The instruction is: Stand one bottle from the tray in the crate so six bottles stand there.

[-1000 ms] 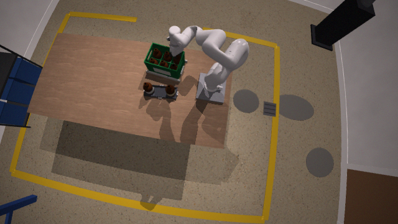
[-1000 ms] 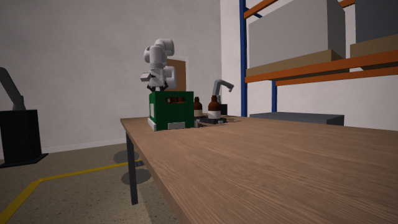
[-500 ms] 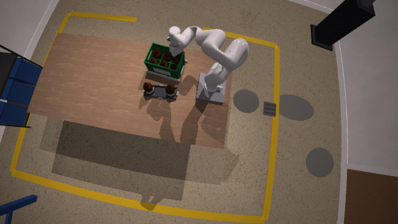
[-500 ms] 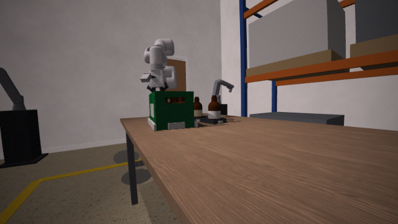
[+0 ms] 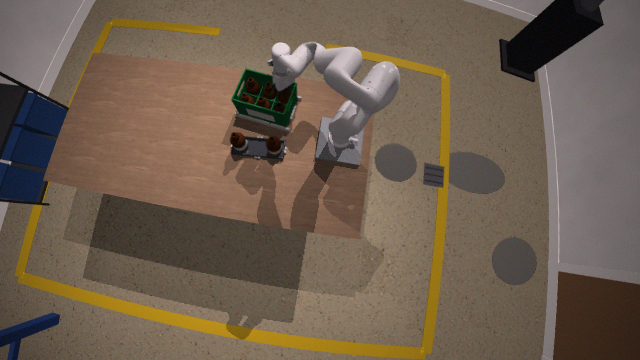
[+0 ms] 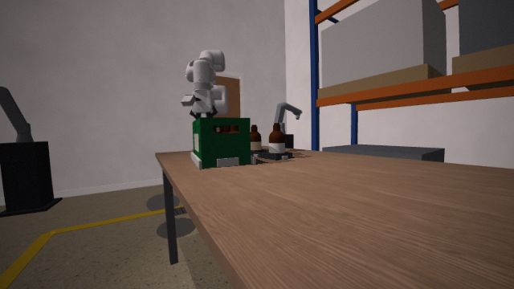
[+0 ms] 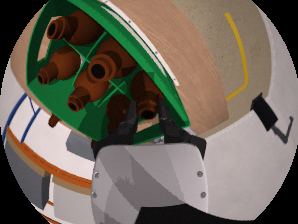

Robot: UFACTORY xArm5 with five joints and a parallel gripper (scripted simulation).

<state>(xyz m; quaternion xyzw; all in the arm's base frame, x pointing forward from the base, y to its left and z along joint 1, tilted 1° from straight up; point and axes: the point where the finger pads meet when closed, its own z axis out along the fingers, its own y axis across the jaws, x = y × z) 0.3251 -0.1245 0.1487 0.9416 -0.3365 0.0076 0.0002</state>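
The bottle is 8 cm below my hand. Also, from my hand: tray: 28 cm to the left, 15 cm below, 8 cm ahead; green crate: 9 cm ahead, 8 cm below, 4 cm to the left.
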